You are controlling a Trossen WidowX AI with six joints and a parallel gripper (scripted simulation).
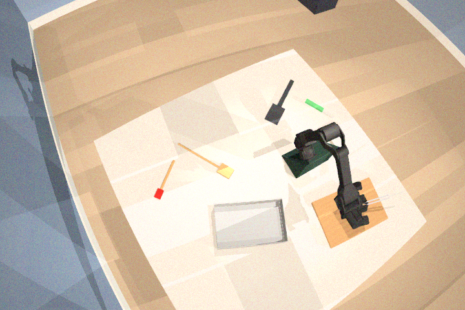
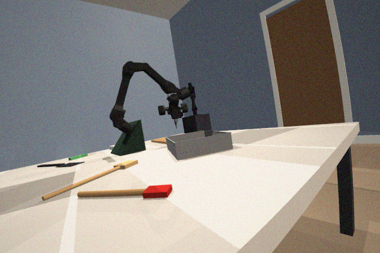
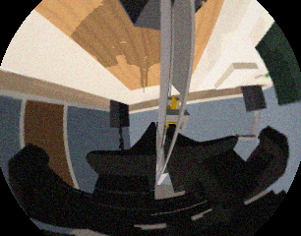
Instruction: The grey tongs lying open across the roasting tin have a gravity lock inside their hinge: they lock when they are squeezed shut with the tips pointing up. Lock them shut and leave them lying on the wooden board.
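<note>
The wooden board is 150 mm below my gripper tip and 10 mm to the right of it. The rest, counted from my gripper tip: green-handled tool (530 mm to the right, 230 mm behind, 150 mm below); then grey roasting tin (460 mm ahead, 240 mm to the right, 130 mm below); then pale tile (300 mm to the right, 230 mm behind, 150 mm below).
</note>
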